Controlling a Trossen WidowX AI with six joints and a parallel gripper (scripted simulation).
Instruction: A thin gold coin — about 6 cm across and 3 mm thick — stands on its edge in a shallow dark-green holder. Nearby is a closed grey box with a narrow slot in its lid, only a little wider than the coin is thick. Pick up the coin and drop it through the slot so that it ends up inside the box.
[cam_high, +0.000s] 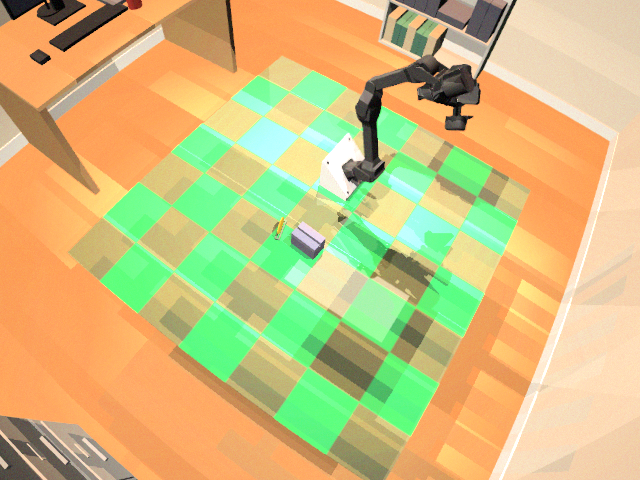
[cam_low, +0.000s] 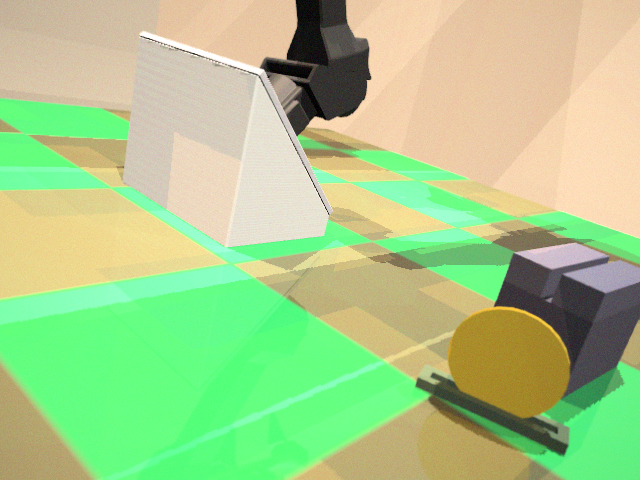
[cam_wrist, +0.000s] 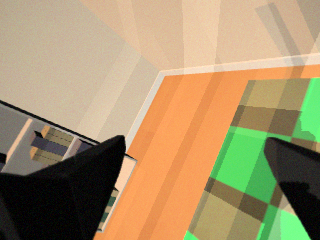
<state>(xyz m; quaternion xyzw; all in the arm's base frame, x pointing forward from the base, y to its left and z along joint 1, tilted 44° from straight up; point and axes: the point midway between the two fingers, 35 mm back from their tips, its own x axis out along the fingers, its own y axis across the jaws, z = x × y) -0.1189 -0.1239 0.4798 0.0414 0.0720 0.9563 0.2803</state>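
Right now my gripper tip is 52 cm short of the coin, 44 cm above it and 29 cm to the left of it.
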